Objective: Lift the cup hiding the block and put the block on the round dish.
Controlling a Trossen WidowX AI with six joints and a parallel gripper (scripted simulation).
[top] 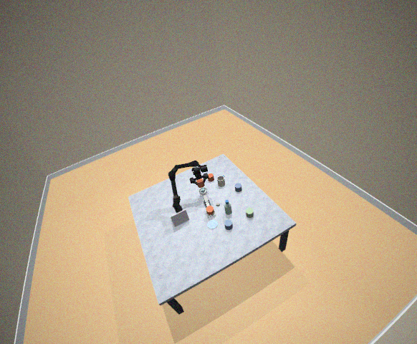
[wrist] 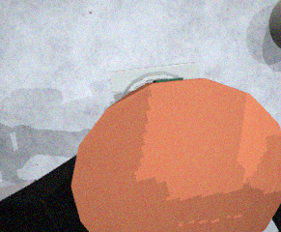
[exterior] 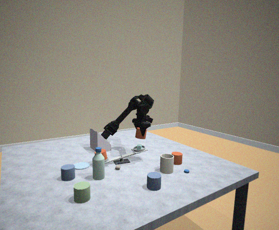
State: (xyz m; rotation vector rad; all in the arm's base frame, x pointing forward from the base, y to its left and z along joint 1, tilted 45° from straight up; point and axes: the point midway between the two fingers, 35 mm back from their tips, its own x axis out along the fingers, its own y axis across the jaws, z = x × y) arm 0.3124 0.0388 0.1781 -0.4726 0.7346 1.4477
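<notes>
My gripper tip is now 38 cm to the left of the pale blue round dish, 17 cm above it and 8 cm past it. Round my gripper tip: balance 14 cm to the right, 13 cm below, 2 cm behind; then brown block 20 cm to the right, 16 cm below, 7 cm ahead; then beige cup 24 cm ahead, 13 cm below, 4 cm to the left.
</notes>
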